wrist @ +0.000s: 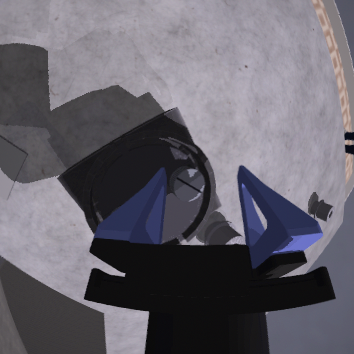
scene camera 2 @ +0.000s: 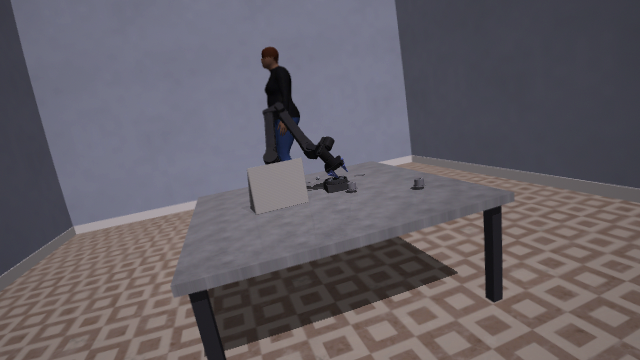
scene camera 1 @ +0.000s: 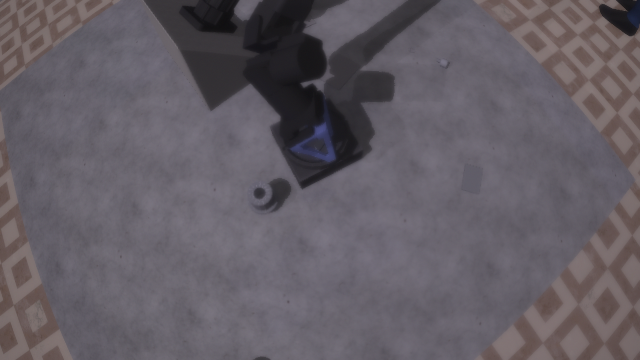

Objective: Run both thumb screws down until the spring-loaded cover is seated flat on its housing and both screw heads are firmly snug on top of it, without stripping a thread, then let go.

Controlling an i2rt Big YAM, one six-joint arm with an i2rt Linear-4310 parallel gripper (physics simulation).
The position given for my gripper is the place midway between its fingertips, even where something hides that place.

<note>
I see my gripper (wrist: 201, 171) and a round cover (wrist: 132, 169).
</note>
